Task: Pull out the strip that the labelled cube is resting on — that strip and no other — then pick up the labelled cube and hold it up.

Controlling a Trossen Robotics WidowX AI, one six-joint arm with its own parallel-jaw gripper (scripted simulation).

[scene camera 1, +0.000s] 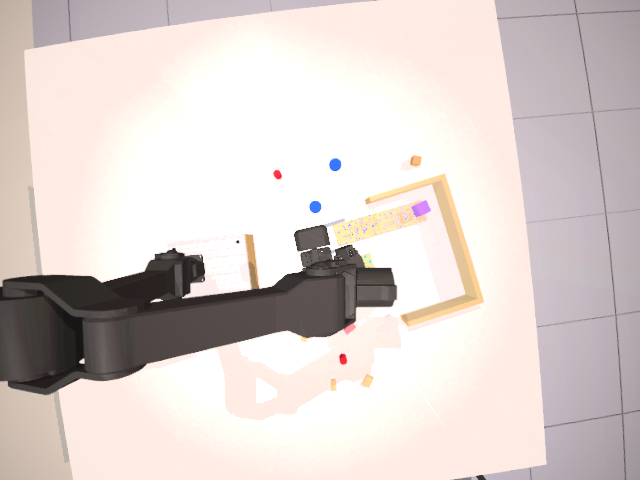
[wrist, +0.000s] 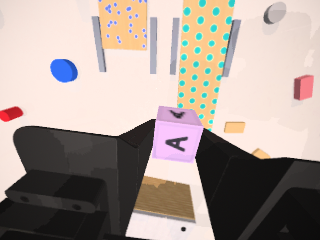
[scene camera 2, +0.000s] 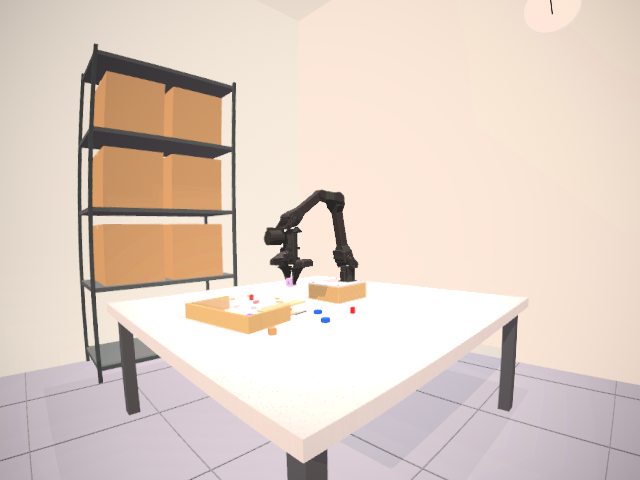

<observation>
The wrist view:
my gripper: 174, 126
labelled cube: 178, 131, held by my gripper
</observation>
